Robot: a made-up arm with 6 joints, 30 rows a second.
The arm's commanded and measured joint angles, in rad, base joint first. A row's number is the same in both.
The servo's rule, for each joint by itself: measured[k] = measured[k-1] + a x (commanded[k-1-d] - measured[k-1]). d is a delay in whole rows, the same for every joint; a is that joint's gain. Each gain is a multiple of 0.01, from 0.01 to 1. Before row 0 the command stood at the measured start. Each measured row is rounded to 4 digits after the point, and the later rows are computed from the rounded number. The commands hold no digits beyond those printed.
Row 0, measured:
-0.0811 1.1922 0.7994 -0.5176 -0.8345 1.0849
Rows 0 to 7, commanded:
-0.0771 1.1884 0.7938 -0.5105 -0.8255 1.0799
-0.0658 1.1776 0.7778 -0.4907 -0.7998 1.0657
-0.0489 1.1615 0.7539 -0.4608 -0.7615 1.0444
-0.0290 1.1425 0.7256 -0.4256 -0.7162 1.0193
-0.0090 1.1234 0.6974 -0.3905 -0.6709 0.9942
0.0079 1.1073 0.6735 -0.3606 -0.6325 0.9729
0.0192 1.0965 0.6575 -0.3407 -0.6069 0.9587
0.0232 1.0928 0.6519 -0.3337 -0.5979 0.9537
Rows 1 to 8, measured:
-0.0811 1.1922 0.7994 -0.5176 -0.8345 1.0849
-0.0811 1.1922 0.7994 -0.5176 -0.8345 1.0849
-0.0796 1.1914 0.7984 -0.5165 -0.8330 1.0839
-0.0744 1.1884 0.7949 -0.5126 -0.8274 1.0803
-0.0647 1.1825 0.7879 -0.5048 -0.8162 1.0731
-0.0511 1.1737 0.7773 -0.4929 -0.7992 1.0623
-0.0351 1.1626 0.7637 -0.4775 -0.7774 1.0487
-0.0188 1.1504 0.7484 -0.4600 -0.7528 1.0335
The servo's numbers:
d 2
a 0.38 0.22 0.17 0.15 0.17 0.20

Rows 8 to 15, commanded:
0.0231 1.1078 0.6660 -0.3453 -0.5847 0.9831
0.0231 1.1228 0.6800 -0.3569 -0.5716 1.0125
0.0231 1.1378 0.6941 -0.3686 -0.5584 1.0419
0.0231 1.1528 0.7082 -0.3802 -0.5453 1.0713
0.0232 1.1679 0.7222 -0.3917 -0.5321 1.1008
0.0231 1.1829 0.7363 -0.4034 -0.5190 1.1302
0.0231 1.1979 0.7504 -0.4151 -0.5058 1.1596
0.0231 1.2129 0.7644 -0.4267 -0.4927 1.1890
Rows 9 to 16, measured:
-0.0044 1.1385 0.7329 -0.4421 -0.7280 1.0185
0.0061 1.1284 0.7191 -0.4258 -0.7059 1.0055
0.0126 1.1239 0.7101 -0.4137 -0.6853 1.0010
0.0166 1.1237 0.7050 -0.4052 -0.6660 1.0033
0.0191 1.1268 0.7031 -0.3997 -0.6477 1.0110
0.0206 1.1325 0.7040 -0.3968 -0.6303 1.0231
0.0216 1.1403 0.7071 -0.3960 -0.6136 1.0386
0.0222 1.1497 0.7121 -0.3971 -0.5975 1.0569

